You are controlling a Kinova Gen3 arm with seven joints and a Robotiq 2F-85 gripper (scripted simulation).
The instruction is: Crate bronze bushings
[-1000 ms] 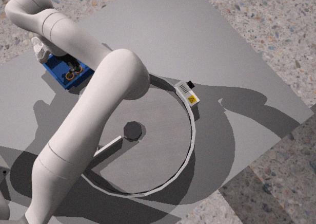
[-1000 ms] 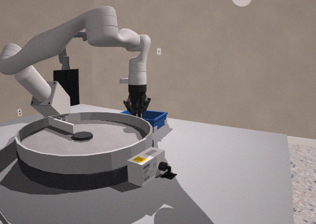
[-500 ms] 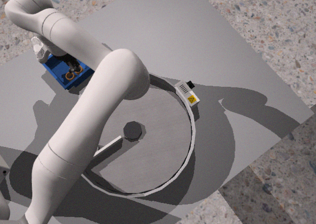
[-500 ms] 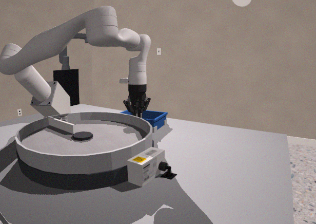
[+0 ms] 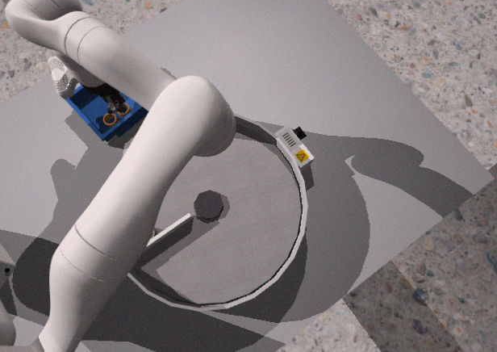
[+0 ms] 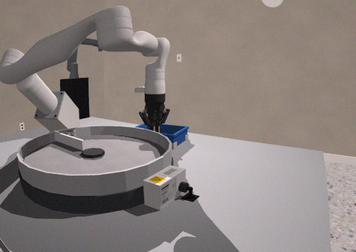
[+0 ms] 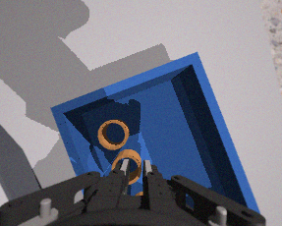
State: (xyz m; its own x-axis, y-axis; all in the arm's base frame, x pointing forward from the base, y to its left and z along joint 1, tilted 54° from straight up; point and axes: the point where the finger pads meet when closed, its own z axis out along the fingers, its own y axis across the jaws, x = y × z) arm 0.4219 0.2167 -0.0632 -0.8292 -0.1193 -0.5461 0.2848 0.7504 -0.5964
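The blue crate is 2 cm to the left of my hand and 2 cm below it. From my hand the other things lie so: round turning table 34 cm to the right, 1 cm ahead, 1 cm above.
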